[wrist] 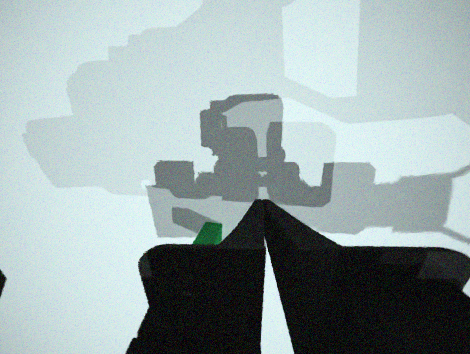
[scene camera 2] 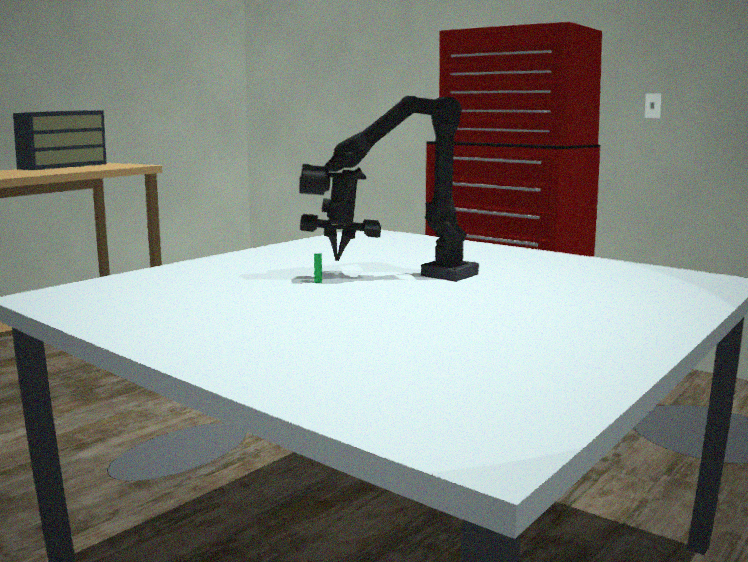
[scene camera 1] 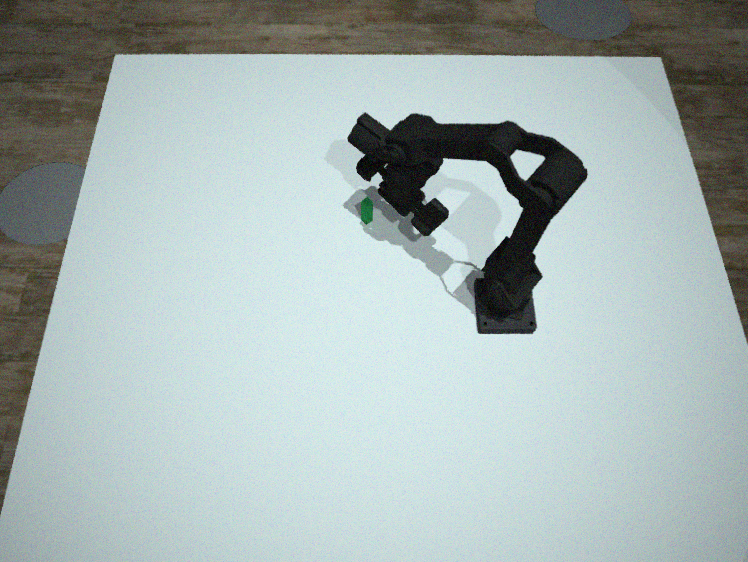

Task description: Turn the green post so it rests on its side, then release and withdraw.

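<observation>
The green post (scene camera 1: pixel 367 210) (scene camera 2: pixel 318 268) (wrist: pixel 209 233) stands upright on the white table (scene camera 1: pixel 241 392) (scene camera 2: pixel 387 362). My gripper (scene camera 2: pixel 337 259) (wrist: pixel 261 205) points down with its fingertips together and nothing between them. In scene camera 2 the tips are just right of the post, a little below the level of its top and above the table, with a gap between tips and post. In the wrist view the post shows left of the fingertips, partly hidden behind the left finger. In scene camera 1 the dark arm makes the fingertips hard to make out.
The arm's base (scene camera 1: pixel 506 320) (scene camera 2: pixel 449 270) stands on the table to the right of the post. The arm's shadows lie around the post. Beyond the table are a red drawer cabinet (scene camera 2: pixel 513 181) and a wooden bench (scene camera 2: pixel 126 171) with a small drawer unit (scene camera 2: pixel 66 140).
</observation>
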